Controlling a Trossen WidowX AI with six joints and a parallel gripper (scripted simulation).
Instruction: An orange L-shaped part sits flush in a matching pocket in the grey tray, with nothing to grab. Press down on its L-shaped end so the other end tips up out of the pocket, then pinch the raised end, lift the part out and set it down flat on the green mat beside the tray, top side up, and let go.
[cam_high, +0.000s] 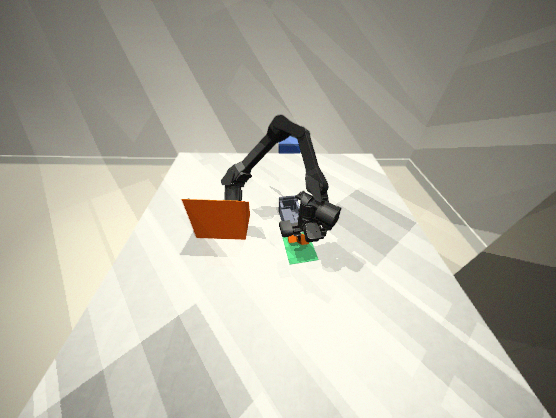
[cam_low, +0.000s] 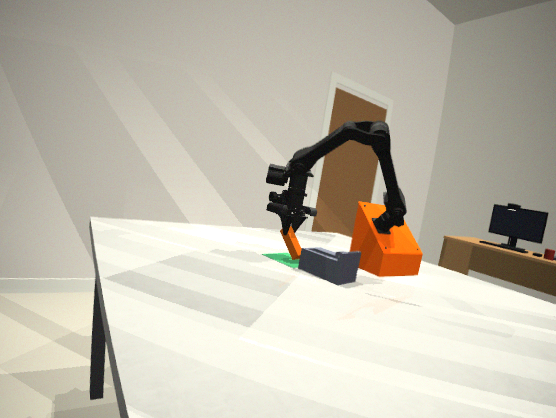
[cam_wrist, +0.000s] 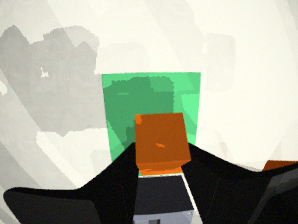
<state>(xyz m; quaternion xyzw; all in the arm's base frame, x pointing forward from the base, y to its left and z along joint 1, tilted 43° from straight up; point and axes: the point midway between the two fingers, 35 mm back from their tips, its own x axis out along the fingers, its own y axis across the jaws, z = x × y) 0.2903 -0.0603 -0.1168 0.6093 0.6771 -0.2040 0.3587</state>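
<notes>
The green mat lies 90 mm below my gripper tip, 20 mm to the left of it and 10 mm behind it. From my gripper tip the other things lie so: orange L-shaped part: 30 mm to the left, 30 mm below, 20 mm behind.
</notes>
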